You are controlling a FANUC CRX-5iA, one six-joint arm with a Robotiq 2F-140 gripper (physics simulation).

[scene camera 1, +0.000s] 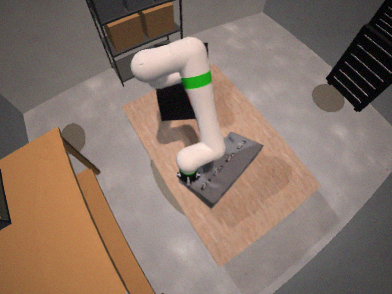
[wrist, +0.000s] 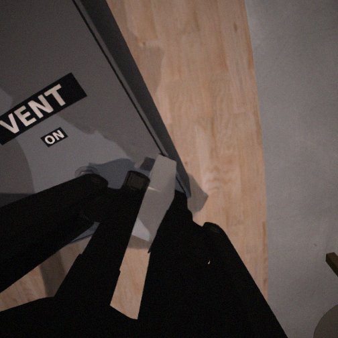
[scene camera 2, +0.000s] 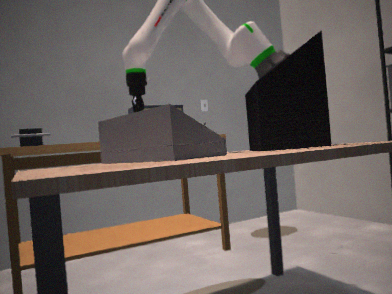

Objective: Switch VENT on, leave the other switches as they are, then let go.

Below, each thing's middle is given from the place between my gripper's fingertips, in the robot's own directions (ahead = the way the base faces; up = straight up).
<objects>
Right now the grey switch box (scene camera 2: 165, 133) is 24 cm to the left of my hand, 10 cm ahead of it and 3 cm below it.
</objects>
